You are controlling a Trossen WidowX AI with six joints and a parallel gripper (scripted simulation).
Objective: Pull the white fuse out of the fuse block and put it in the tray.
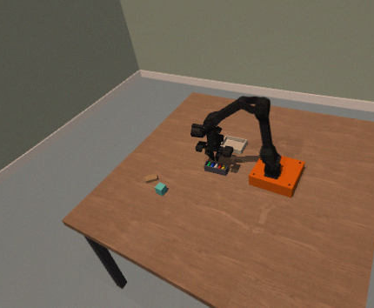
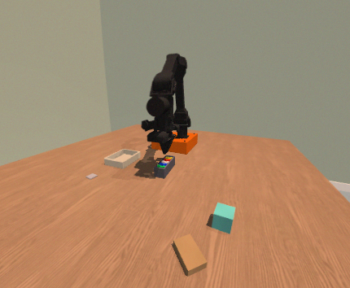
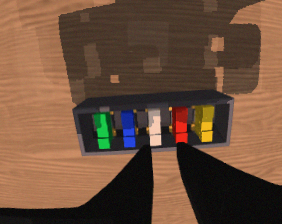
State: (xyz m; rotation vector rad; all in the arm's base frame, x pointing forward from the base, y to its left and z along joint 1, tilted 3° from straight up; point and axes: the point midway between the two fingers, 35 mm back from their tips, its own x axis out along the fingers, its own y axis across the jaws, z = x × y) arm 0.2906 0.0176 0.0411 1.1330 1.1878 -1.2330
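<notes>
Now: gripper tip 50 mm above the white fuse. The rest, counted from my gripper tip: red fuse: 50 mm below, 20 mm behind; blue fuse: 50 mm below, 20 mm ahead; yellow fuse: 50 mm below, 40 mm behind.
</notes>
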